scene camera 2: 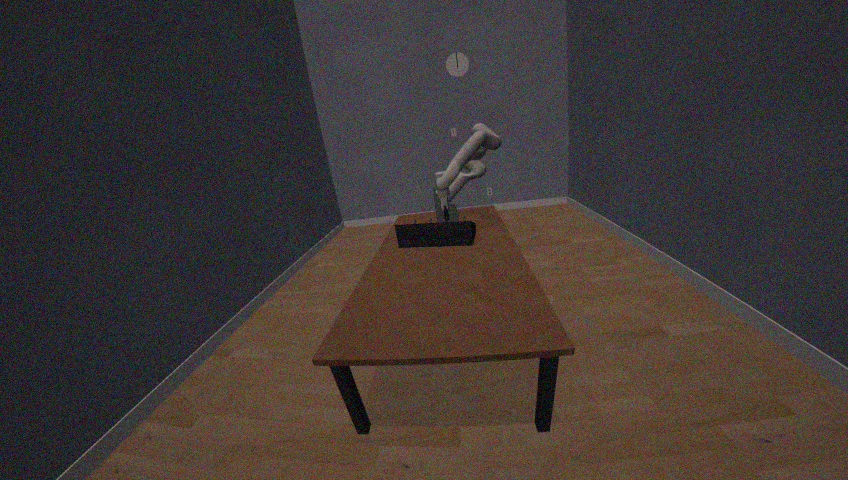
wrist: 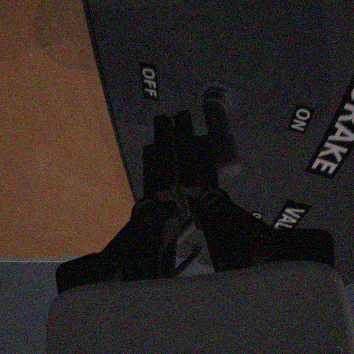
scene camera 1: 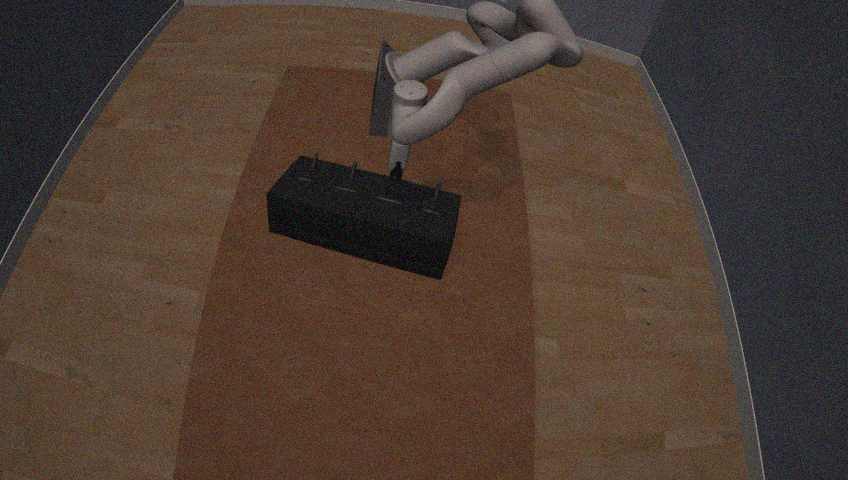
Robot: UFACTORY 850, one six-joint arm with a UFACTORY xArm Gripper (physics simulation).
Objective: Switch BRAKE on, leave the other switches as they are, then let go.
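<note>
The dark switch box (scene camera 1: 357, 220) (scene camera 2: 434, 234) stands on the table with a row of levers on top. In the wrist view, the BRAKE lever (wrist: 220, 125) rises between the OFF label (wrist: 149, 81) and the ON label (wrist: 301, 119). The BRAKE label (wrist: 332, 145), partly cut off, lies beyond ON. My gripper (scene camera 1: 396, 173) (scene camera 2: 446, 214) (wrist: 177, 131) is shut and empty. Its fingers are on the OFF side of the lever, close against it; whether they touch is too dark to tell. The lever's exact tilt is unclear, and in scene camera 1 my gripper hides it.
Other levers on the box stand at the left (scene camera 1: 315, 162), left of middle (scene camera 1: 354, 171) and right (scene camera 1: 437, 192). Part of a VALVE label (wrist: 291, 215) shows in the wrist view. The brown table (scene camera 1: 357, 356) (scene camera 2: 440, 297) extends around the box. A grey plate (scene camera 1: 380, 98) stands behind the gripper.
</note>
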